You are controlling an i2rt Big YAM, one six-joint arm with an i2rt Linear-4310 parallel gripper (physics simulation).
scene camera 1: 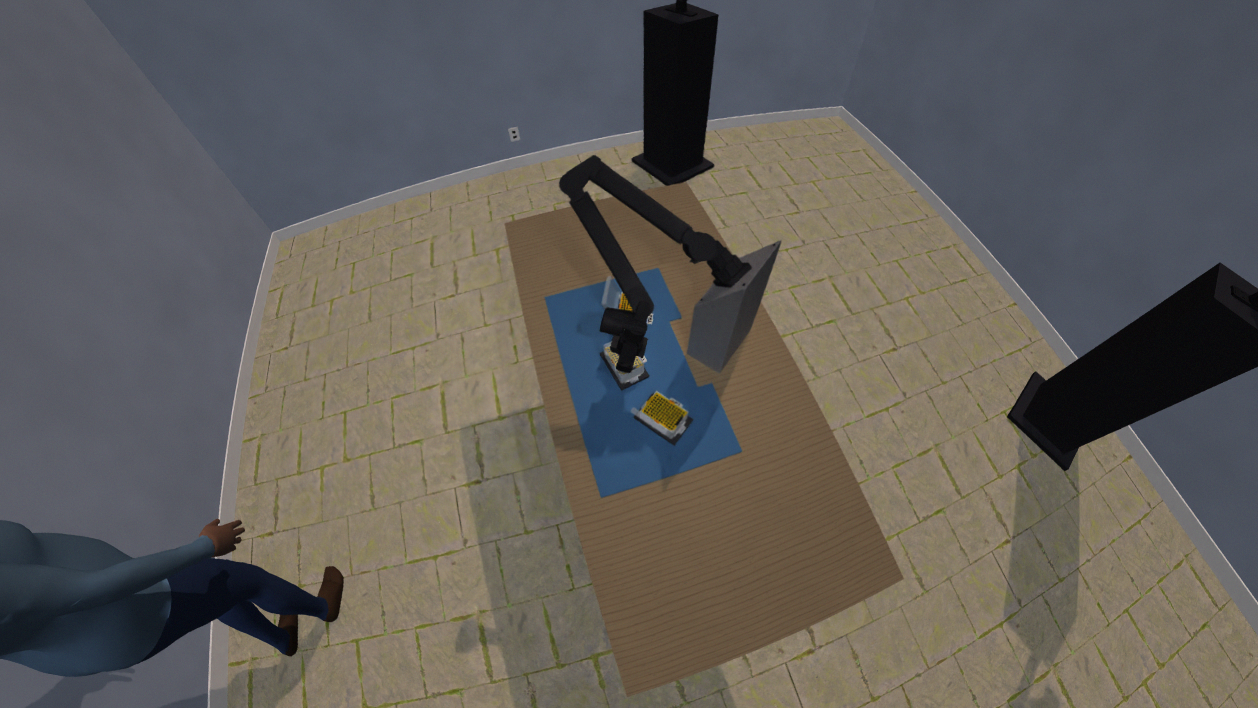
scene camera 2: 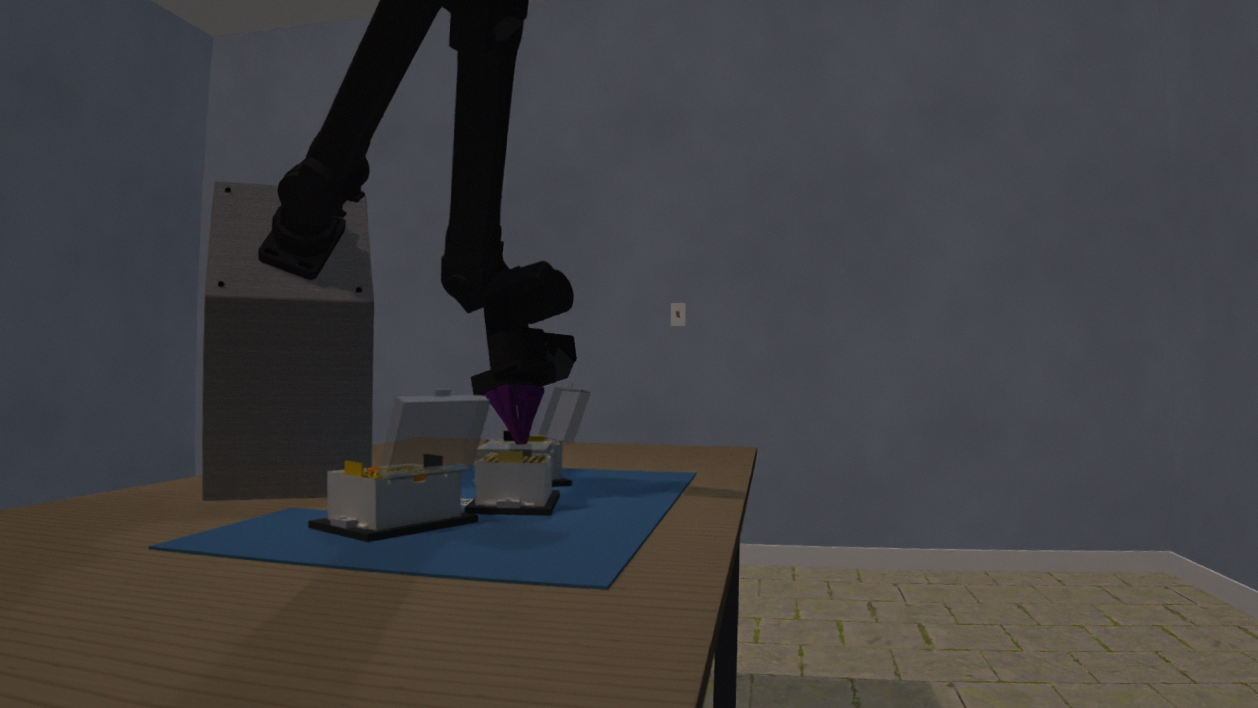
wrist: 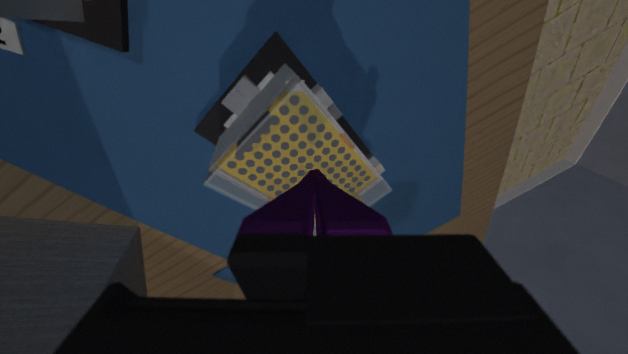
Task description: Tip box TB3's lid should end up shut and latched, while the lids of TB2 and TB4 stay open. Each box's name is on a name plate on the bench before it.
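Pixels of known places: gripper, fingertip midpoint: point(scene camera 2: 521, 444) point(wrist: 314, 177); arm's base, link origin: point(scene camera 1: 733, 276) point(scene camera 2: 302, 243).
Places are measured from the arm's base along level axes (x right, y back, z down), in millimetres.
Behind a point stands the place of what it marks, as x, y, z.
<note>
Box TB3 point(scene camera 1: 630, 377) {72, -321, 327} point(scene camera 2: 513, 482) {190, -296, 313} point(wrist: 300, 135) {95, -330, 272} is the middle box, white with a yellow rack of round holes. Its clear lid point(wrist: 232, 192) {81, -272, 272} lies down over the top; I cannot tell whether it is latched. My gripper point(scene camera 1: 626, 362) {123, -310, 272} point(scene camera 2: 521, 440) {123, -310, 272} point(wrist: 314, 177) {123, -310, 272} is shut and empty, its purple fingertips just above TB3's top and hiding part of it in the wrist view. TB2 point(scene camera 1: 663, 413) point(scene camera 2: 391, 498) has its lid point(scene camera 2: 440, 431) {327, -213, 240} standing open. TB4 point(scene camera 1: 625, 302) point(scene camera 2: 556, 461) has its lid point(scene camera 1: 608, 291) point(scene camera 2: 566, 413) open.
The boxes stand on a blue mat point(scene camera 1: 616, 471) {-143, -543, 349} point(scene camera 2: 563, 559) {447, -330, 349} point(wrist: 165, 165) {35, -212, 349} on the wooden bench point(scene camera 1: 730, 563) {-561, -462, 352} point(scene camera 2: 176, 607) {586, -29, 352}. A grey block point(scene camera 1: 730, 317) {-76, -79, 45} point(scene camera 2: 286, 396) {66, 3, 215} point(wrist: 60, 265) {-4, -98, 303} stands beside the mat. TB2's name plate point(wrist: 11, 36) {-63, -266, 347} partly shows at the wrist view's left edge. A person point(scene camera 1: 79, 598) stands off the bench.
</note>
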